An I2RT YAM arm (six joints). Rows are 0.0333 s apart.
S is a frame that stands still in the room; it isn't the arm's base.
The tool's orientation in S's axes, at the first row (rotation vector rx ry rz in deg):
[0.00 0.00 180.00]
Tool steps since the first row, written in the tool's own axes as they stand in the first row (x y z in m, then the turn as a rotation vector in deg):
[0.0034 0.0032 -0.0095 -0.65 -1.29 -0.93]
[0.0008 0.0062 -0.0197 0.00 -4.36 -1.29]
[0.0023 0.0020 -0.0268 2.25 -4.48 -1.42]
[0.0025 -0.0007 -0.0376 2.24 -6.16 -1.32]
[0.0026 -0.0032 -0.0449 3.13 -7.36 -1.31]
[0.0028 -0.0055 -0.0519 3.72 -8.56 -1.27]
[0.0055 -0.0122 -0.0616 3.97 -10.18 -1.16]
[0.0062 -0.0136 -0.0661 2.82 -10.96 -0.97]
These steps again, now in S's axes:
[-0.0034 -0.0032 -0.0095 0.65 1.29 -0.93]
[-0.0008 -0.0062 -0.0197 0.00 4.36 -1.29]
[-0.0023 -0.0020 -0.0268 -2.25 4.48 -1.42]
[-0.0025 0.0007 -0.0376 -2.24 6.16 -1.32]
[-0.0026 0.0032 -0.0449 -3.13 7.36 -1.31]
[-0.0028 0.0055 -0.0519 -3.72 8.56 -1.27]
[-0.0055 0.0122 -0.0616 -3.97 10.18 -1.16]
[-0.0062 0.0136 -0.0661 -2.82 10.96 -0.97]

